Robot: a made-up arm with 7 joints.
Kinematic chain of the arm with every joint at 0, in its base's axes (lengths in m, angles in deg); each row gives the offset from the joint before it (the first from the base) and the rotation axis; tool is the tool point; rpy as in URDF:
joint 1: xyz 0 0.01 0.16 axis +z
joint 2: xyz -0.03 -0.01 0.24 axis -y
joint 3: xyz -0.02 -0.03 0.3 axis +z
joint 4: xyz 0 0.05 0.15 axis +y
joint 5: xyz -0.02 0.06 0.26 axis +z
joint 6: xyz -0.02 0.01 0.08 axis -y
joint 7: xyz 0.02 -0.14 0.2 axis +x
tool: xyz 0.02 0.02 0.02 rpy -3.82 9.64 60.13
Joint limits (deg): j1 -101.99..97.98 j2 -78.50..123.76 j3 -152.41..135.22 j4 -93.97..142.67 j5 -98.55..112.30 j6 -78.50..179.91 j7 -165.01..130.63
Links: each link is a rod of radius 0.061 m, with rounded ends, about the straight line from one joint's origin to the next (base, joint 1, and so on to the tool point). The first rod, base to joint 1, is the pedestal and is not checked.
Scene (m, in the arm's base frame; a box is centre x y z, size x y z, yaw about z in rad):
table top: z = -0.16
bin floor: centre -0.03 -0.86 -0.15 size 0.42 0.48 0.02 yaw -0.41
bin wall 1: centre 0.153 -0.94 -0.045 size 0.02 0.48 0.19 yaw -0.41
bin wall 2: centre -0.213 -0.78 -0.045 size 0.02 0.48 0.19 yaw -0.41
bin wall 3: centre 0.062 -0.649 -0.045 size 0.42 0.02 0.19 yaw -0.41
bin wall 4: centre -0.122 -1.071 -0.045 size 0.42 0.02 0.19 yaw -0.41
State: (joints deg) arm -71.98 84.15 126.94 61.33 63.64 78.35 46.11
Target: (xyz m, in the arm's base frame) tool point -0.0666 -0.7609 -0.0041
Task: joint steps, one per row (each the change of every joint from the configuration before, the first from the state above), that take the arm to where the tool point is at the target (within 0.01 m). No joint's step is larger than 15 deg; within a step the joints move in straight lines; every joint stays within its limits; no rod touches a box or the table.
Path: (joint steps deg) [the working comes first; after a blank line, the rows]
Joints at the target: 97.98 77.97 135.22 61.69 98.57 -18.70 44.99
Straight joint move there: touches bin wall 2.

1: 14.16 -2.41 0.69 1.14 2.54 -8.65 -0.08
2: 14.17 -2.42 0.69 1.14 2.53 -8.65 -0.08
3: 14.16 -2.41 0.69 1.14 2.54 -8.64 -0.08
4: 14.16 -2.41 0.69 1.13 2.54 -8.65 -0.08
5: 14.17 -2.41 0.69 1.14 2.53 -8.65 -0.08
6: 14.16 -2.42 0.69 1.14 2.54 -8.65 -0.08
7: 14.16 -2.41 0.69 1.14 2.54 -8.65 -0.08
8: 14.17 -2.41 0.69 1.14 2.53 -8.65 -0.08
9: 14.16 -2.42 0.69 1.14 2.54 -8.64 -0.08
10: 14.16 -2.41 0.69 1.13 2.54 -8.65 -0.08
11: 14.17 -2.41 0.69 1.14 2.53 -8.65 -0.08
12: 14.16 -2.41 0.69 1.14 2.54 -8.65 -0.08
13: 0.00 11.39 0.00 -6.65 2.24 3.37 -0.08
14: 0.00 11.38 0.00 -6.65 2.25 3.36 -0.08

